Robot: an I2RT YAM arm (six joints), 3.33 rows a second.
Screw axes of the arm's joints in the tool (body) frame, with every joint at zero. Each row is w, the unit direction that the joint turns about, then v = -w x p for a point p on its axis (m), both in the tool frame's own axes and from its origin. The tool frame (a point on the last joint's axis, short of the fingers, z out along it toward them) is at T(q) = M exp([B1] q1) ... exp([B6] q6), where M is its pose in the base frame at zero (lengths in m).
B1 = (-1, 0, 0, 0, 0.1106, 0)
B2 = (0, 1, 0, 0.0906, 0, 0.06)
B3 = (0, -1, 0, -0.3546, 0, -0.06)
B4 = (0, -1, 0, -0.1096, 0, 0)
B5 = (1, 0, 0, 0, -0.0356, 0)
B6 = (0, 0, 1, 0, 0, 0)
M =
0 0 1 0.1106
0 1 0 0
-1 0 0 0.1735
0 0 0 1
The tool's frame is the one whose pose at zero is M.
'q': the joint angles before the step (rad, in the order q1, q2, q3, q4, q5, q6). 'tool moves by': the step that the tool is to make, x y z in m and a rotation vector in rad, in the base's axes. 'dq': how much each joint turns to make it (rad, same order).
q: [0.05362 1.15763 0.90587 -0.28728 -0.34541 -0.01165]
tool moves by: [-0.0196 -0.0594 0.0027 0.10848 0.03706 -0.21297]
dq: [-0.25635 -0.06975 -0.02377 -0.06315 -0.09162 0.07288]
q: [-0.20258 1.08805 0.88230 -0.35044 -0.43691 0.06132]
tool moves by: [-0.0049 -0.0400 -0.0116 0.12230 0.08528 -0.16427]
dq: [-0.17226 0.03952 0.00073 -0.04124 -0.05848 0.08114]
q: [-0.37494 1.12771 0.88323 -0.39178 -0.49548 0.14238]
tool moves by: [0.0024 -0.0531 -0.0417 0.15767 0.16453 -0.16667]
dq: [-0.18881 0.16760 -0.00220 -0.02797 -0.06005 0.04009]
